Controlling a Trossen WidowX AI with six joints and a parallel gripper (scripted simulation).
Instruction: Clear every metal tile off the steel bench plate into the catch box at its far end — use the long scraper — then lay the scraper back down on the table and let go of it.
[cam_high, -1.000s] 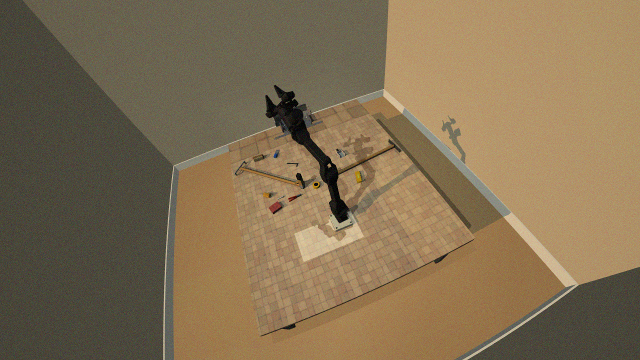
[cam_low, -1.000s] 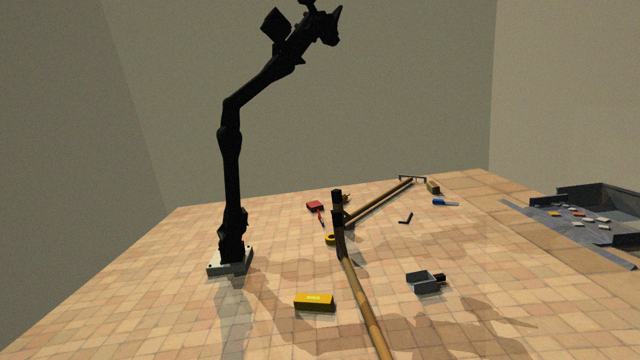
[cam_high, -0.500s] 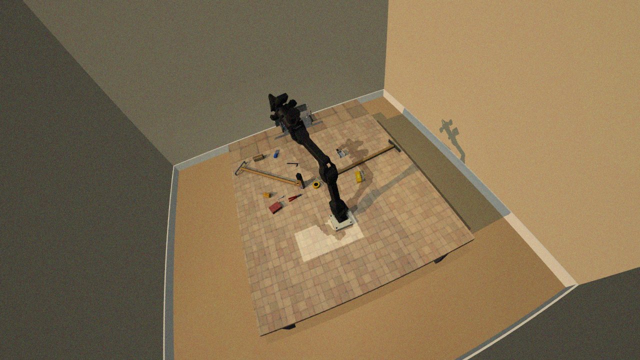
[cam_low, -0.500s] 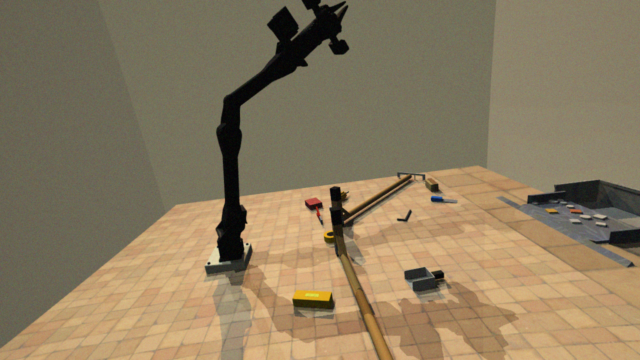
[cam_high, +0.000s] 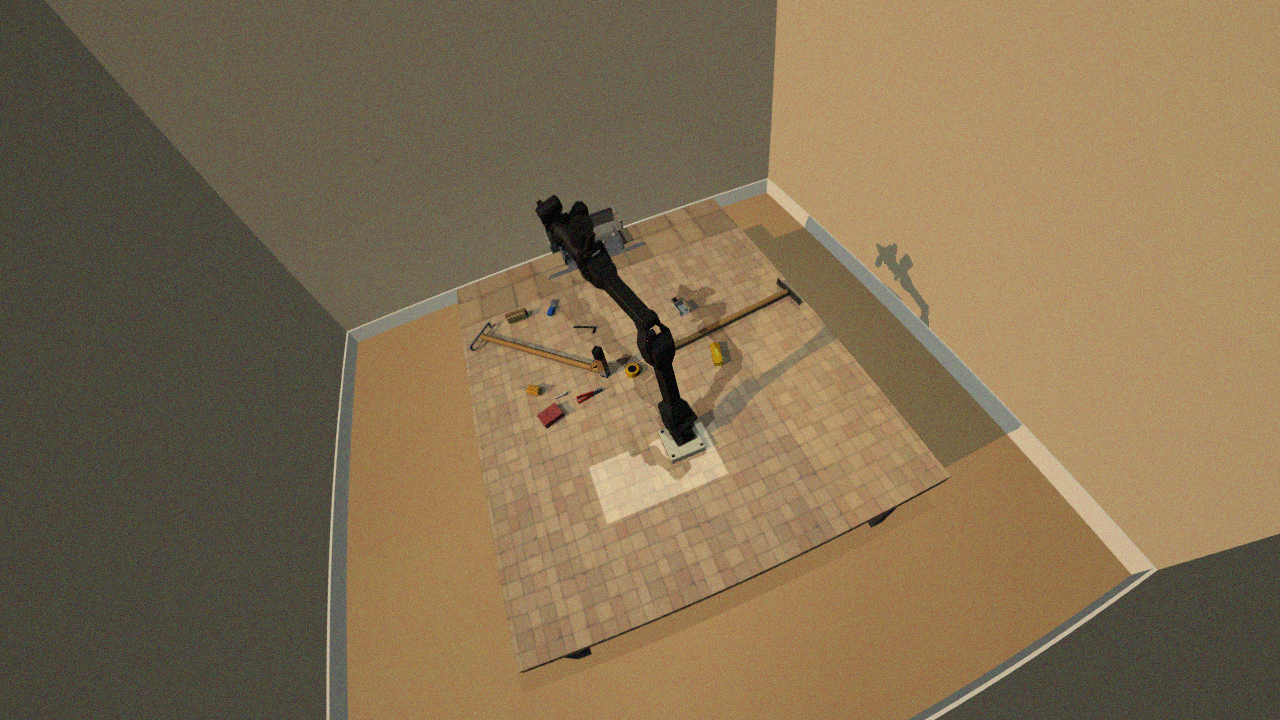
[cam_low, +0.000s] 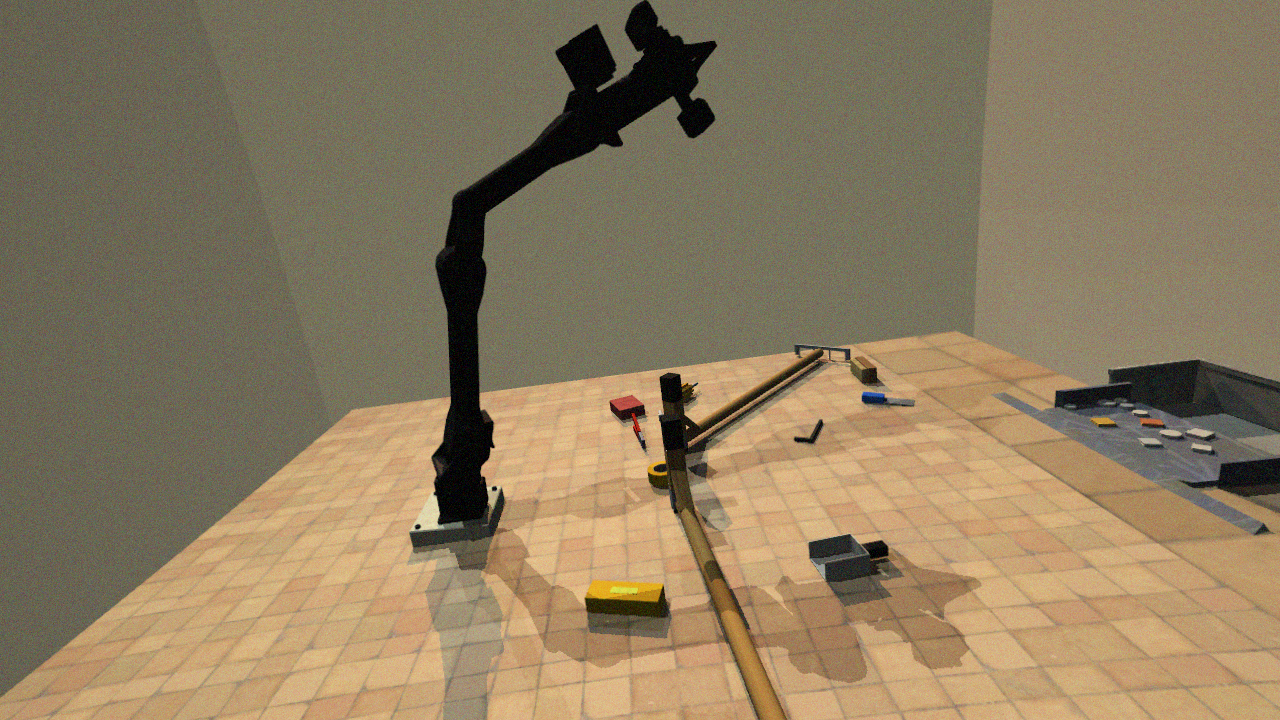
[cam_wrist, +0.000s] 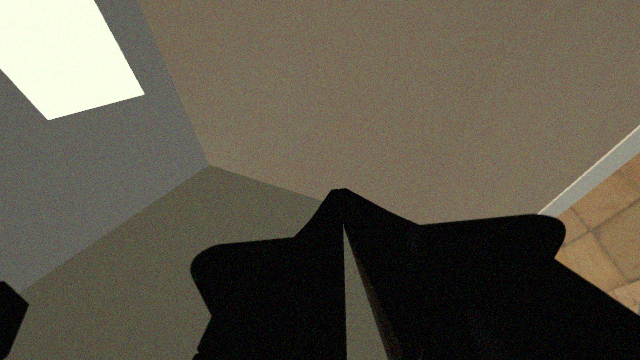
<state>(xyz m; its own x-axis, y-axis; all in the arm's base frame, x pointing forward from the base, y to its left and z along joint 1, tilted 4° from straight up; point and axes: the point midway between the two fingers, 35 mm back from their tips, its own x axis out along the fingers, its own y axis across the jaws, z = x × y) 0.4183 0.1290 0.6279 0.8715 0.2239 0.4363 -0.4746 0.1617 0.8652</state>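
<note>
The yellow tape roll is 17 cm behind my gripper tip, 9 cm to the right of it and 64 cm below it. Also, from my gripper tip: red screwdriver 18 cm behind, 8 cm to the left, 63 cm below; then hex key 11 cm ahead, 2 cm to the right, 64 cm below; then red block 19 cm behind, 23 cm to the left, 64 cm below.
</note>
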